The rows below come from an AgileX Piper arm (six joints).
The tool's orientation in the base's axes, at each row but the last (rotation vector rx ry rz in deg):
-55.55, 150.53, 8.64
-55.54, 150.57, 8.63
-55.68, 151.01, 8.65
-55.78, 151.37, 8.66
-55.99, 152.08, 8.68
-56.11, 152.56, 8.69
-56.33, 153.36, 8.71
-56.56, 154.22, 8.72
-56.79, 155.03, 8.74
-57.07, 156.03, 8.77
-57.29, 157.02, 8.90
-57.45, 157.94, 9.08
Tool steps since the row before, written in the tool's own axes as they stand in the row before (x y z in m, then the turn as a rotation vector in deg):
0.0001, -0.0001, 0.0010, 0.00, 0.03, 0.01
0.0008, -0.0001, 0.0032, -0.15, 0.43, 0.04
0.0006, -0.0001, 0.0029, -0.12, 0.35, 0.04
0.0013, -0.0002, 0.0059, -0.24, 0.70, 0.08
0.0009, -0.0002, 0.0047, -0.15, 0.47, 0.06
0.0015, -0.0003, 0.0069, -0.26, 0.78, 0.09
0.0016, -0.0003, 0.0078, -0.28, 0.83, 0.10
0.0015, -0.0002, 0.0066, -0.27, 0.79, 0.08
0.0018, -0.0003, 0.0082, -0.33, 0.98, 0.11
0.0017, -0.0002, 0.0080, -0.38, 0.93, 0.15
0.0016, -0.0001, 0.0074, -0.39, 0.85, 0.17
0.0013, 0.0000, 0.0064, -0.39, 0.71, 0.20
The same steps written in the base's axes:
0.0003, 0.0001, -0.0010, -0.02, 0.02, -0.01
0.0004, 0.0001, -0.0033, -0.16, 0.43, 0.01
0.0004, 0.0002, -0.0029, -0.13, 0.35, 0.00
0.0007, 0.0003, -0.0060, -0.26, 0.70, 0.00
0.0007, 0.0002, -0.0047, -0.18, 0.46, -0.01
0.0008, 0.0002, -0.0070, -0.30, 0.77, -0.01
0.0008, 0.0003, -0.0079, -0.31, 0.82, -0.01
0.0005, 0.0002, -0.0068, -0.30, 0.78, 0.01
0.0005, 0.0002, -0.0084, -0.37, 0.97, -0.01
0.0004, 0.0002, -0.0082, -0.29, 0.97, -0.03
0.0001, 0.0002, -0.0076, -0.23, 0.92, -0.05
0.0000, 0.0003, -0.0065, -0.14, 0.82, -0.08

